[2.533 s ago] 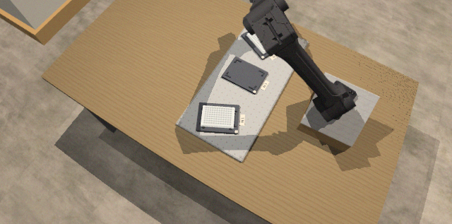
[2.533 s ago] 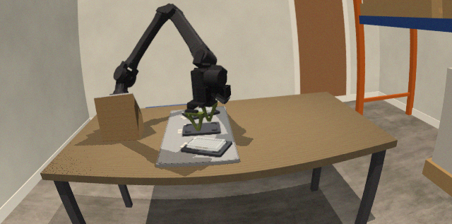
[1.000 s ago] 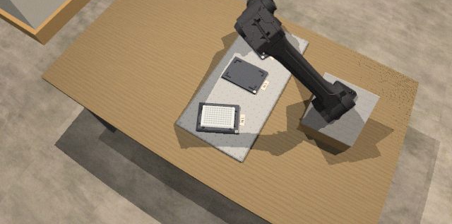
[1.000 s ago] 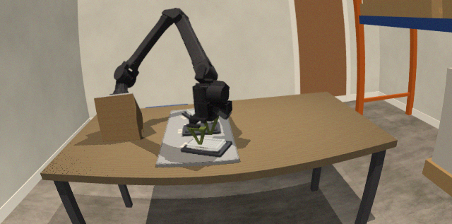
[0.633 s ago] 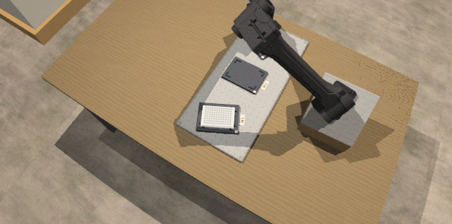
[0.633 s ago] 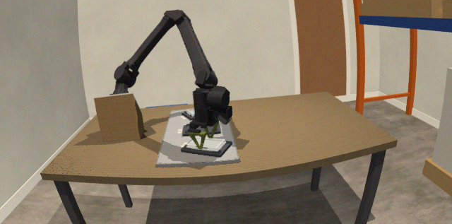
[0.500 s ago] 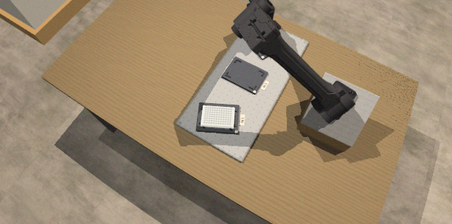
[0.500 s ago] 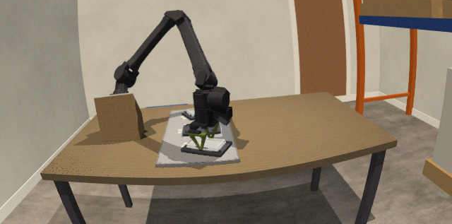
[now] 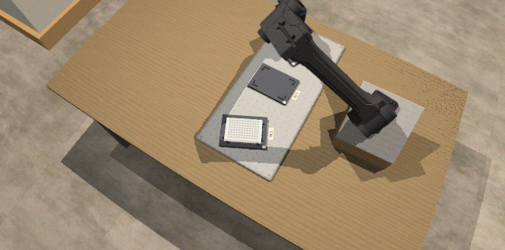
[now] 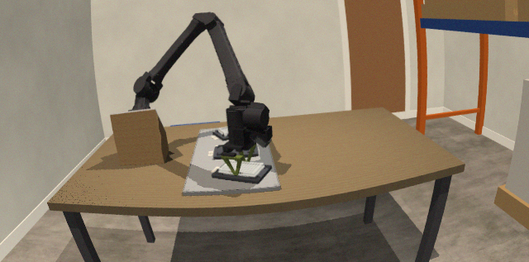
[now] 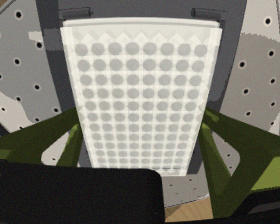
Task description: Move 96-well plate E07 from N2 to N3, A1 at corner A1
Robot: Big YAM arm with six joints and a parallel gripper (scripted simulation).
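The dark plate nest N2 lies 1 cm below my hand. Round my hand: dark landing nest N3: 3 cm behind, 20 cm to the left, 1 cm below; N2 label: 9 cm behind, 4 cm to the left, 2 cm below.
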